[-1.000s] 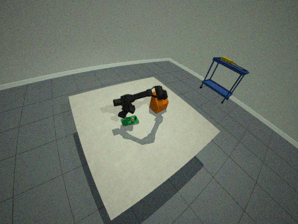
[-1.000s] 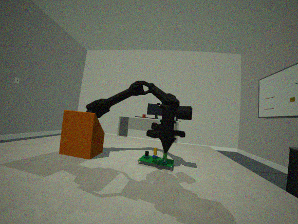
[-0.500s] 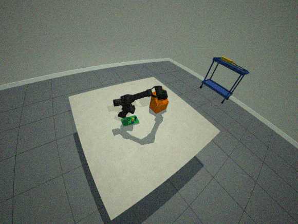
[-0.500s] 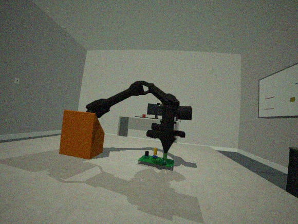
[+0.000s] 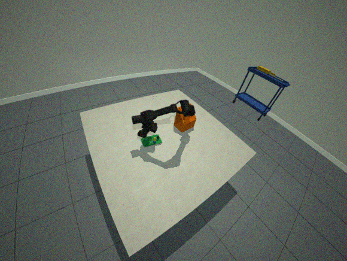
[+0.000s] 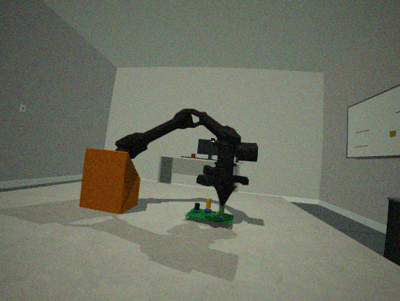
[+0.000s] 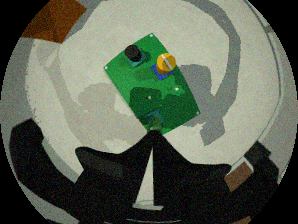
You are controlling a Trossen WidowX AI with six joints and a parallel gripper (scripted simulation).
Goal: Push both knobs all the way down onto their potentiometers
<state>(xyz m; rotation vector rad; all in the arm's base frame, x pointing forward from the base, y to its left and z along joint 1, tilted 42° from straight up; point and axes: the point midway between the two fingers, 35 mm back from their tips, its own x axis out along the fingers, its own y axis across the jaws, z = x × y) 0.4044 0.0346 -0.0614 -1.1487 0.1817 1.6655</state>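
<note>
Now: gripper tip 10 mm above the green knob. The rest, counted from my gripper tip: yellow knob: 50 mm behind, 60 mm to the left, 10 mm below.
</note>
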